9 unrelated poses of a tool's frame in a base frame.
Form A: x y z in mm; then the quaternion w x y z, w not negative.
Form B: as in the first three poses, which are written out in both.
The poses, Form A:
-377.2 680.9 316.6 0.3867 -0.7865 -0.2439 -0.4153
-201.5 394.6 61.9 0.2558 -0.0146 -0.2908 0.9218
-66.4 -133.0 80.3 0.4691 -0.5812 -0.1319 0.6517
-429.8 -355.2 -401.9 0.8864 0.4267 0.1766 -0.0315
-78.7 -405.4 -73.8 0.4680 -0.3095 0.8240 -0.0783
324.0 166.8 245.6 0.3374 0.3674 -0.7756 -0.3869
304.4 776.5 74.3 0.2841 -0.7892 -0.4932 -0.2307
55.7 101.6 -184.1 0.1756 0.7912 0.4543 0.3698
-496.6 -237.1 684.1 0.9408 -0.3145 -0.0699 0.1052
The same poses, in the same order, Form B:
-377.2 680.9 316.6 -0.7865 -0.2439 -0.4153 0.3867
-201.5 394.6 61.9 -0.0146 -0.2908 0.9218 0.2558
-66.4 -133.0 80.3 -0.5812 -0.1319 0.6517 0.4691
-429.8 -355.2 -401.9 0.4267 0.1766 -0.0315 0.8864
-78.7 -405.4 -73.8 -0.3095 0.8240 -0.0783 0.4680
324.0 166.8 245.6 0.3674 -0.7756 -0.3869 0.3374
304.4 776.5 74.3 -0.7892 -0.4932 -0.2307 0.2841
55.7 101.6 -184.1 0.7912 0.4543 0.3698 0.1756
-496.6 -237.1 684.1 -0.3145 -0.0699 0.1052 0.9408

